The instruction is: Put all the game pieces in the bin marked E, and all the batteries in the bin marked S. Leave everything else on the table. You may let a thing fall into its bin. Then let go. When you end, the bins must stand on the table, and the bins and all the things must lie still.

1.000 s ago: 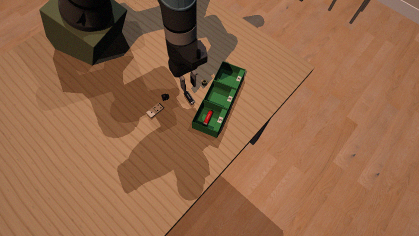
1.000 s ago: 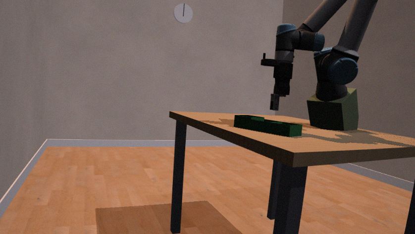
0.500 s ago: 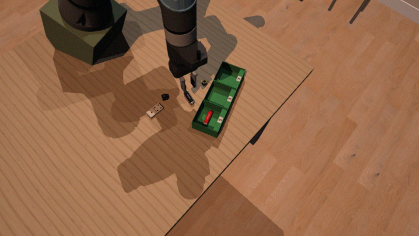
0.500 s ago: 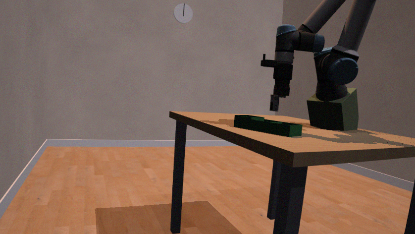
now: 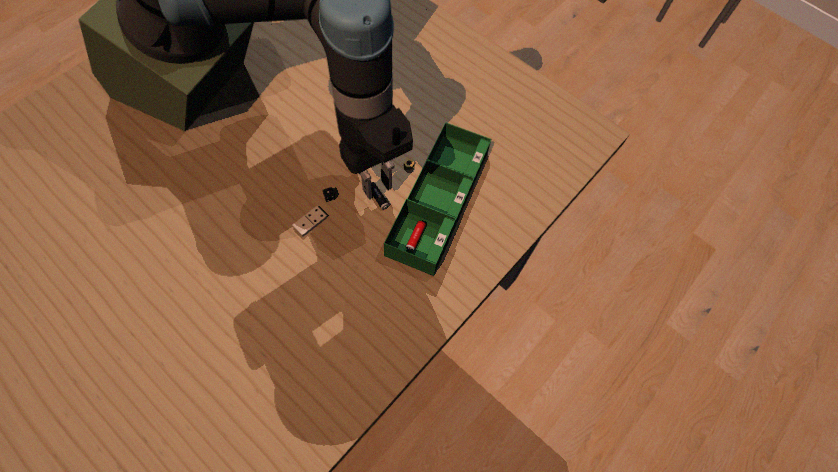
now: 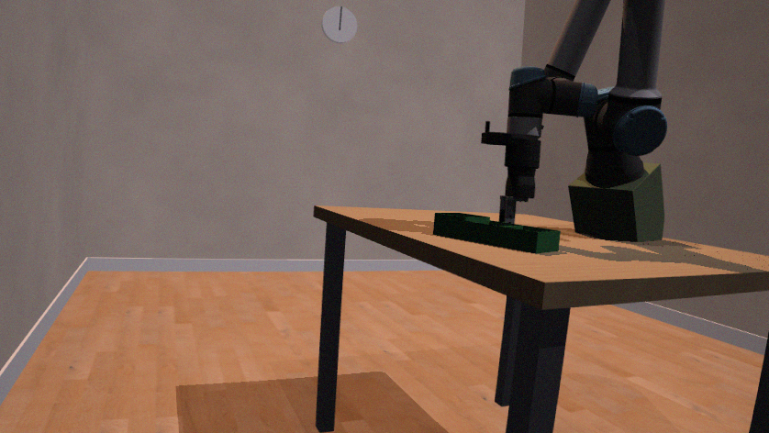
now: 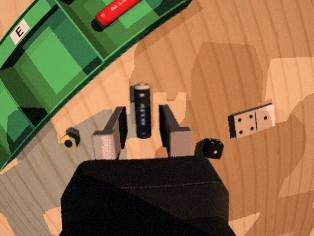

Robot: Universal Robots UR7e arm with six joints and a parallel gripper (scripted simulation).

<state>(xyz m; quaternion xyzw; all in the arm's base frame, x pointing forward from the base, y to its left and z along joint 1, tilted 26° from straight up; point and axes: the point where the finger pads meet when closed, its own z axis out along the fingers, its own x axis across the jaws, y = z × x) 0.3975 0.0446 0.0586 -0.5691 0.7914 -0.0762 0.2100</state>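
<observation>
The black battery lies 40 mm below my hand. From my hand the other things lie so: red battery (100 mm ahead, 30 mm below, 20 mm to the right); then brass nut (80 mm to the left, 40 mm below); then black die (60 mm behind, 50 mm to the right, 40 mm below).
</observation>
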